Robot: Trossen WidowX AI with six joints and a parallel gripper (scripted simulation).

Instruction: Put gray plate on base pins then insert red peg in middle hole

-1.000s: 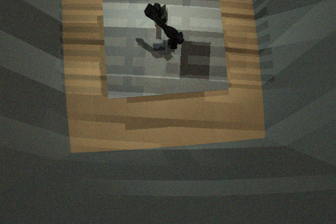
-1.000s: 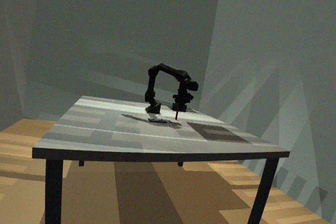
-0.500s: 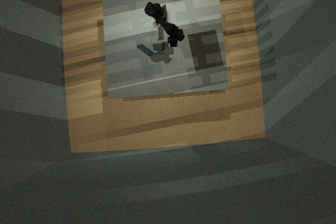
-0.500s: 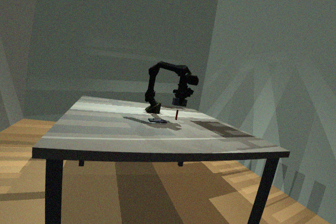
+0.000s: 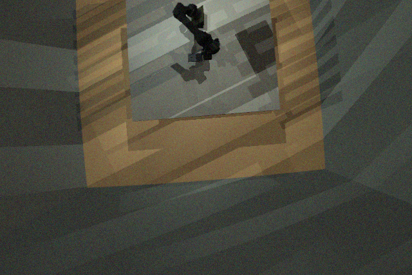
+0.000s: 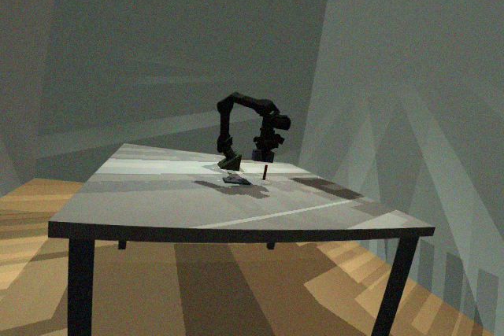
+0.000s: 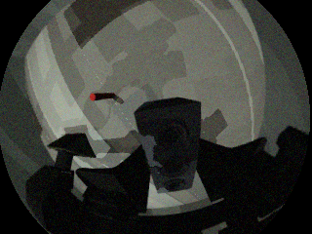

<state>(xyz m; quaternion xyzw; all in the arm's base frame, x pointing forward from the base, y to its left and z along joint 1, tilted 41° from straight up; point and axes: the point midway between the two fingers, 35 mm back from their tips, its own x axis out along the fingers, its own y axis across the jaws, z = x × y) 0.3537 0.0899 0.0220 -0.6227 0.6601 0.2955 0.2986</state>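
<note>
Right now my gripper tip is 10 mm past the base, 110 mm to the left of it and 110 mm above it. From my gripper tip the other things lie so: red peg 120 mm behind, 80 mm to the left, 80 mm below; plate 30 mm above.
</note>
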